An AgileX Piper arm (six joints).
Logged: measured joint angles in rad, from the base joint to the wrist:
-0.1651 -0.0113 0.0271 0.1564 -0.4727 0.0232
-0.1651 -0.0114 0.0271 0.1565 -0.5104 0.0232
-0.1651 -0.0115 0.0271 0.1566 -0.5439 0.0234
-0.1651 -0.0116 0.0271 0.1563 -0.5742 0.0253
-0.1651 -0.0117 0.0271 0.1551 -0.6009 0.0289
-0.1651 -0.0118 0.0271 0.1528 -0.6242 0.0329
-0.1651 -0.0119 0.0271 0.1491 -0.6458 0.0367
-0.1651 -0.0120 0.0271 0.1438 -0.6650 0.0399
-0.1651 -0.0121 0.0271 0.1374 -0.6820 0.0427
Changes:
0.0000 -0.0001 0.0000 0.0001 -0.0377 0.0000
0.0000 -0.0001 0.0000 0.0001 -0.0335 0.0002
0.0000 -0.0001 0.0000 -0.0003 -0.0303 0.0019
0.0000 -0.0001 0.0000 -0.0012 -0.0267 0.0036
0.0000 -0.0001 0.0000 -0.0023 -0.0233 0.0040
0.0000 -0.0001 0.0000 -0.0037 -0.0216 0.0038
0.0000 -0.0001 0.0000 -0.0053 -0.0192 0.0032
0.0000 -0.0001 0.0000 -0.0064 -0.0170 0.0028

